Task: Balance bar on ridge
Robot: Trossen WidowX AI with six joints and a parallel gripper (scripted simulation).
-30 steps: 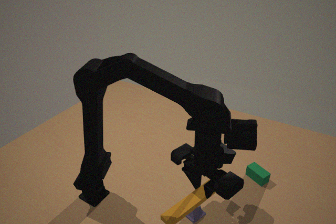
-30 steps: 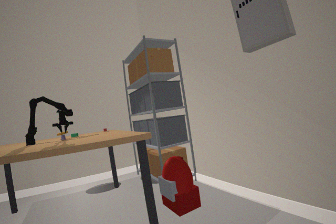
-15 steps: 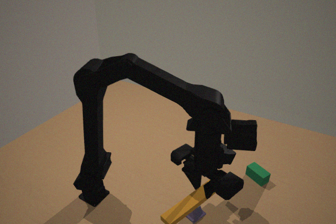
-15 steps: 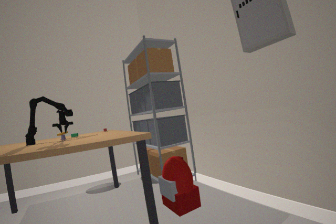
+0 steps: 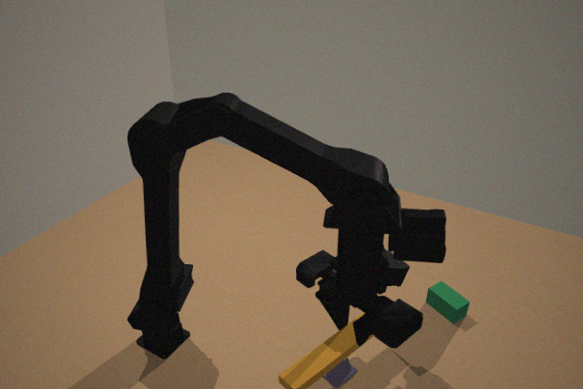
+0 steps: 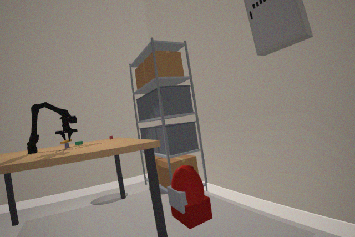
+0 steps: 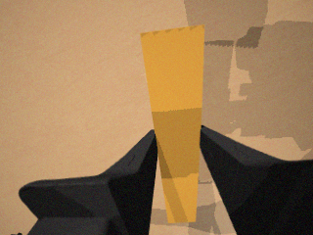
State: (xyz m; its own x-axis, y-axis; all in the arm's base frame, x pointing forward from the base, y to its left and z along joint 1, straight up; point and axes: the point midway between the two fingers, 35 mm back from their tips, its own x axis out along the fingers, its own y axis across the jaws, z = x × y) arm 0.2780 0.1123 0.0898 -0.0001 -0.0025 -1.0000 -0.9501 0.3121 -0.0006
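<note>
Right now my gripper tip is 10 mm past the yellow bar and 30 mm to the left of it. From my gripper tip the other things lie so: green block (100 mm ahead, 180 mm to the left, 40 mm below); red block (460 mm ahead, 390 mm to the left, 40 mm below).
</note>
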